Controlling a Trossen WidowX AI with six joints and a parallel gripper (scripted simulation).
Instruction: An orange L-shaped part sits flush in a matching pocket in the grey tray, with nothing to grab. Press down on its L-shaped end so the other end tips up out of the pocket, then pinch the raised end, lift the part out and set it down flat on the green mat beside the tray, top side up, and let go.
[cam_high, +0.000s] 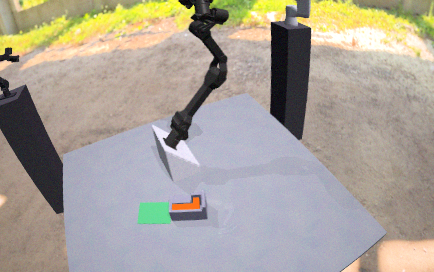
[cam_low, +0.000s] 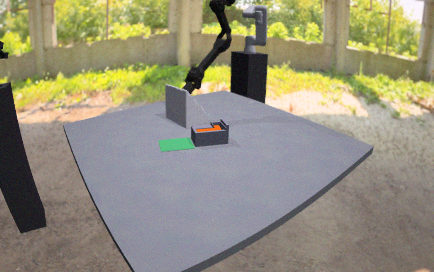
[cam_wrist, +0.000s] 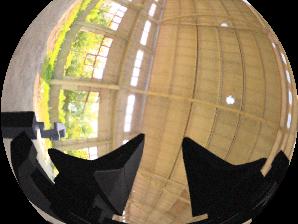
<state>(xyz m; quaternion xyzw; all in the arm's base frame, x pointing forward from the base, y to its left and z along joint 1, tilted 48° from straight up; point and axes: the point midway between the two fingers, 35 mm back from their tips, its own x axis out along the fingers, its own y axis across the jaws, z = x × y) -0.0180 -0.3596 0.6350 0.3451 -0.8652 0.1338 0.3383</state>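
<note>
The orange L-shaped part lies 38 cm ahead of my gripper tip, 25 cm to the right of it and 83 cm below it. Also, from my gripper tip: green mat: 32 cm ahead, 41 cm to the right, 89 cm below.
</note>
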